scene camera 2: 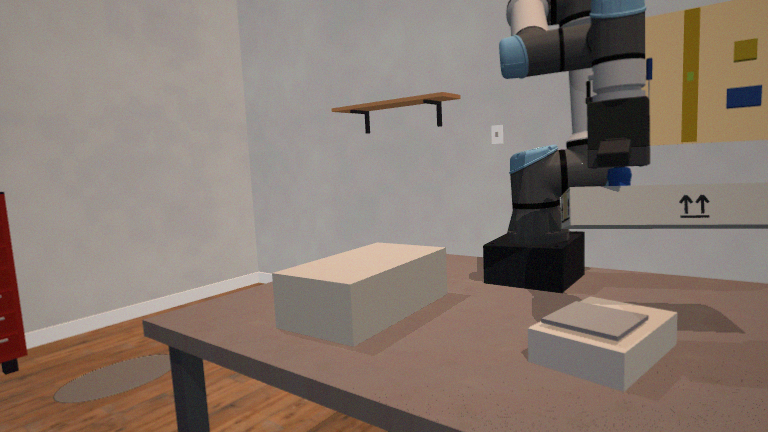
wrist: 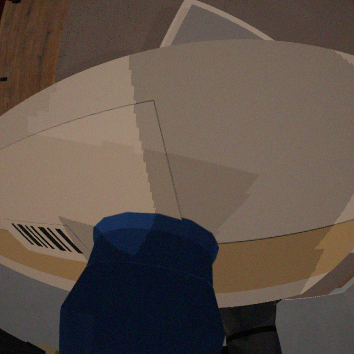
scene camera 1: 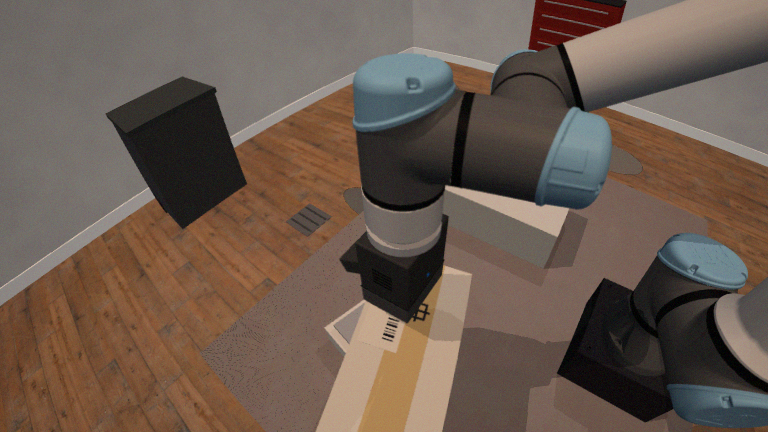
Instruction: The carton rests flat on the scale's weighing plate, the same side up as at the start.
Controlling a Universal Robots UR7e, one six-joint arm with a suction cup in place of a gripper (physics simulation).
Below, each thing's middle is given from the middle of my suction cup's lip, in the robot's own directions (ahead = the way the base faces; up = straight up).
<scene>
I see my suction cup 80 mm to the right of the carton (scene camera 1: 391, 368), 50 mm above it and 40 mm past it. From my suction cup the other things lie so: scale (scene camera 2: 611, 343): 240 mm below, 40 mm ahead, 10 mm to the right; then large pale block (scene camera 1: 521, 228): 490 mm to the right, 210 mm below, 20 mm ahead.
</scene>
